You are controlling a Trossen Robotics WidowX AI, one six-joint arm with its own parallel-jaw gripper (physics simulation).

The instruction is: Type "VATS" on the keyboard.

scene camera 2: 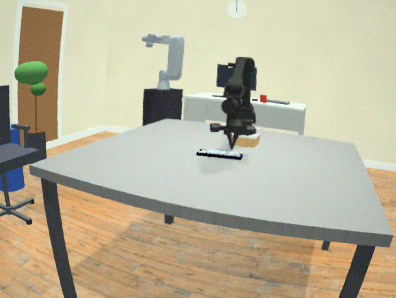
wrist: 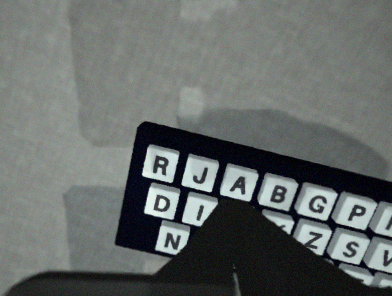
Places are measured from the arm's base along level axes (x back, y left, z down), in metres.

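Where they show: gripper, between the fingertips: [scene camera 2: 231, 149] [wrist: 231, 211]; arm's base, origin of its link: [scene camera 2: 245, 134].
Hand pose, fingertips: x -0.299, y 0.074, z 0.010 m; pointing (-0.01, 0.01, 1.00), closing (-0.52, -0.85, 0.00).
Each offset is from my fingertips to the centre of the thing. Level surfaces: height alone.
A dark keyboard {dz +0.029, dx -0.002, dy -0.051 m} [scene camera 2: 219, 155] [wrist: 131, 220] with white letter keys lies on the grey table. In the wrist view its left end shows, with the R, J, A, B, G and P keys along the top row. My gripper [scene camera 2: 232, 148] [wrist: 231, 211] is shut and empty, pointing down, with its tips at the lower edge of the A key {dz +0.022, dx -0.004, dy -0.004 m} [wrist: 239, 183]. Whether the tips touch that key I cannot tell. The fingers hide the key below A and part of the I key {dz +0.022, dx +0.017, dy +0.003 m} [wrist: 198, 212]. The S key {dz +0.022, dx -0.007, dy -0.064 m} [wrist: 351, 248] and part of the V key {dz +0.022, dx -0.012, dy -0.081 m} [wrist: 386, 256] show at the right. The T key does not show in the wrist view.
The grey table {dz +0.037 m} [scene camera 2: 150, 175] carries a tan block [scene camera 2: 248, 140] behind the keyboard, partly hidden by the arm. Beyond the table stand a white desk [scene camera 2: 280, 116] with a monitor and a red object, a light grey arm [scene camera 2: 175, 57] on a black pedestal, and an office chair [scene camera 2: 15, 154].
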